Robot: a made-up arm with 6 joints.
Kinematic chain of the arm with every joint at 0, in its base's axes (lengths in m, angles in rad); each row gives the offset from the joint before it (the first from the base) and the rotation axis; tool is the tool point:
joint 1: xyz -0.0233 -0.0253 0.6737 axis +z
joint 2: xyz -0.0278 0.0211 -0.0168 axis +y
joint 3: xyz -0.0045 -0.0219 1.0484 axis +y
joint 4: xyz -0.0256 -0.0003 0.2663 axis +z
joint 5: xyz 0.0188 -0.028 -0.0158 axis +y
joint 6: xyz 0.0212 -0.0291 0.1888 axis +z
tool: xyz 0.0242 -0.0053 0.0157
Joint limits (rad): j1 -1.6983..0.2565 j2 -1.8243..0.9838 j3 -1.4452..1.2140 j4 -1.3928..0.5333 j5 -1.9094..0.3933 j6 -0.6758..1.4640
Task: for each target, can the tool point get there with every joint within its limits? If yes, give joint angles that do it. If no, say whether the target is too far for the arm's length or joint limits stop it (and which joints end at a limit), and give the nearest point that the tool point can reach.
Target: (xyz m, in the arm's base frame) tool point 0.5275 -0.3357 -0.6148
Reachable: no: joint limits stop it (at a limit: joint 1, joint 2, joint 3, joint 6) | nearest point 0.1555 0.7837 0.0336 | short by 1.346 m
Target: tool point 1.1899 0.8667 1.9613
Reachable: no: too far | nearest point 0.9648 0.3526 1.6432 | short by 0.645 m
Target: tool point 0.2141 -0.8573 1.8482
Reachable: yes | joints -1.2195 0.5361 0.3802 -0.0304 -0.2236 0.0246
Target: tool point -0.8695 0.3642 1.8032
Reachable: yes | joints -0.4211 -0.6194 0.2871 -0.3316 -1.1230 0.9861
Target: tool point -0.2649 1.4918 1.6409
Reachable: no: too far | nearest point -0.2275 1.2572 1.4859 | short by 0.284 m
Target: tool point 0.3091 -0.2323 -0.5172
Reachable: no: joint limits stop it (at a limit: joint 1, joint 2, joint 3, joint 6) | nearest point 0.1310 0.7767 0.0351 | short by 1.164 m
